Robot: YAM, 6 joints.
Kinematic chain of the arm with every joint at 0, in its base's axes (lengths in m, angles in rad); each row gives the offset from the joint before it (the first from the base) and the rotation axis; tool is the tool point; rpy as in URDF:
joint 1: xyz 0 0 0.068 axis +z
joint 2: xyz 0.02 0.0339 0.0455 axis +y
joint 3: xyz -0.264 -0.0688 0 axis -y
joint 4: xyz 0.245 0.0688 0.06 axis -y
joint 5: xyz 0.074 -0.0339 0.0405 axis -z
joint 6: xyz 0.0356 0 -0.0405 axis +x
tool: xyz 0 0 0 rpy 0 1.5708 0
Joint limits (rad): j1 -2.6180..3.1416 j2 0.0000..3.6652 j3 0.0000..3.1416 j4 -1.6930..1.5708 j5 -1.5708..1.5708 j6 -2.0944..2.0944
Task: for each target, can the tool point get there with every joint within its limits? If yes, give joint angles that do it. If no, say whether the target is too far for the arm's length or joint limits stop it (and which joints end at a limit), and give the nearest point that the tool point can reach.
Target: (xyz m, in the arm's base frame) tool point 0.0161 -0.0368 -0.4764
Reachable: no: joint limits stop it (at a limit: joint 2) | nearest point 0.0396 -0.0904 -0.3478 | short by 0.141 m
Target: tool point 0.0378 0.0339 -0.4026
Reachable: no: joint limits stop it (at a limit: joint 2) | nearest point 0.0617 0.0554 -0.3402 | short by 0.070 m
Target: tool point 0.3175 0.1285 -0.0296
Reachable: yes | joints 0.3152 2.4987 1.2976 -0.7159 -0.7304 0.0122
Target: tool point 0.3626 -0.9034 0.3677
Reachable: no: too far | nearest point 0.2327 -0.5798 0.2747 | short by 0.361 m
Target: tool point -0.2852 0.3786 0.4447
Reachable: yes | joints 2.1637 2.0263 1.9994 0.4488 -0.7772 -0.5083
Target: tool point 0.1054 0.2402 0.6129
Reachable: yes | joints -1.9059 0.6042 2.1291 0.1976 -0.6136 1.5619
